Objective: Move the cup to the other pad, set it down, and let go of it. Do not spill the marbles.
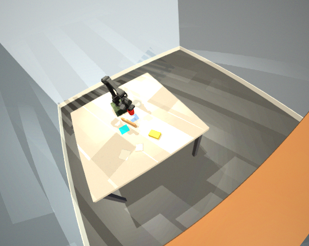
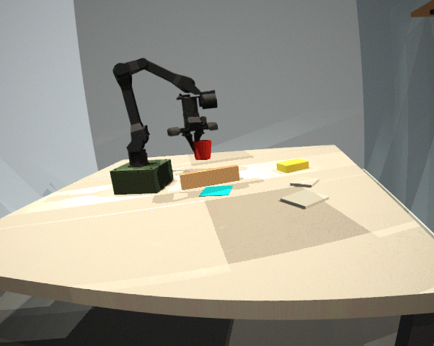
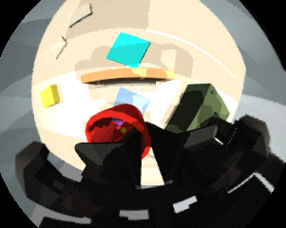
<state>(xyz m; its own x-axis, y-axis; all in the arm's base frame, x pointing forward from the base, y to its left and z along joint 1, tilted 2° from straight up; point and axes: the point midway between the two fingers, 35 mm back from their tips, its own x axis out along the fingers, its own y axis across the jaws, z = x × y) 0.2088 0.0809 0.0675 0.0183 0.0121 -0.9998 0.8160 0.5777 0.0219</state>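
Right now the cyan pad is 110 mm ahead of my gripper tip, 140 mm to the right of it and 130 mm below it. From my gripper tip the other things lie so: red cup: 30 mm ahead, 20 mm to the left; wooden wall: 70 mm ahead, 60 mm to the right, 100 mm below; pale blue pad: 20 mm ahead, 20 mm to the left, 130 mm below.
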